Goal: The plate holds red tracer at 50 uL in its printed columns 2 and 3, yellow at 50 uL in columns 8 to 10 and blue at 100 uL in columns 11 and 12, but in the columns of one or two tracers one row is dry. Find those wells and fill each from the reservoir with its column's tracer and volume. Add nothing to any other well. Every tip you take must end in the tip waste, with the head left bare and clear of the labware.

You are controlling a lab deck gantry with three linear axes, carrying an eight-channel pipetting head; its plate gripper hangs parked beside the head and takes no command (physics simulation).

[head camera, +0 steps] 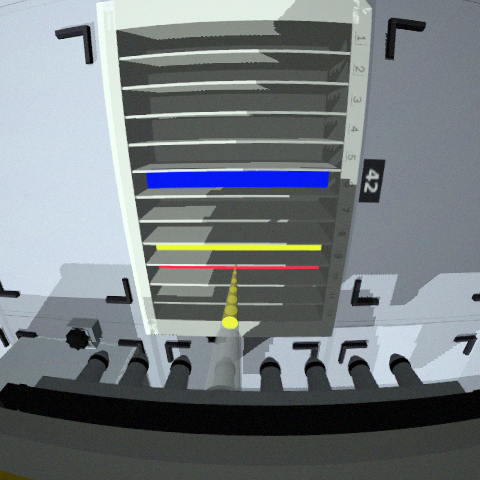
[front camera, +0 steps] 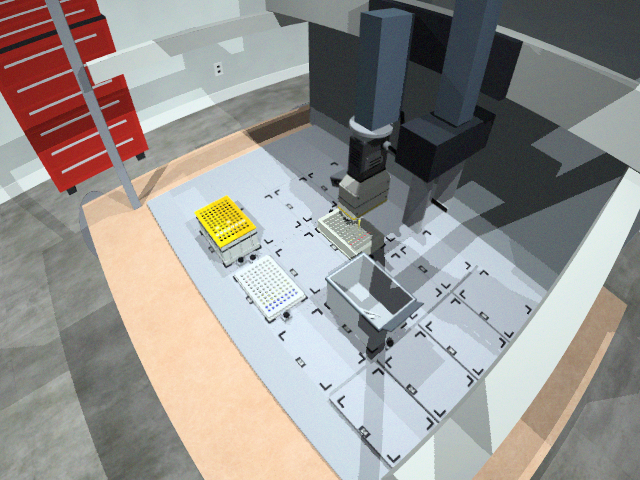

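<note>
The pipetting head [front camera: 363, 193] hangs over the reservoir [front camera: 337, 244] [head camera: 215, 11]. One tip [head camera: 225, 350], holding yellow liquid, is on the fourth channel from the left in the head view; the other channels are bare. Its end appears by the divider between troughs 9 and 10; its height is unclear. Blue liquid [head camera: 237, 179] lies in trough 6, yellow liquid [head camera: 190, 247] in 9, red liquid [head camera: 190, 267] in 10. The plate [front camera: 266, 284] shows blue wells; single dry wells are too small to tell. The parked plate gripper's opening is unclear.
The yellow tip rack [front camera: 225, 221] stands behind the plate at the left. The open grey tip waste [front camera: 342, 307] stands right of the plate, with pale tips [front camera: 370, 313] inside. A dark gantry block [front camera: 439, 142] hangs right of the head.
</note>
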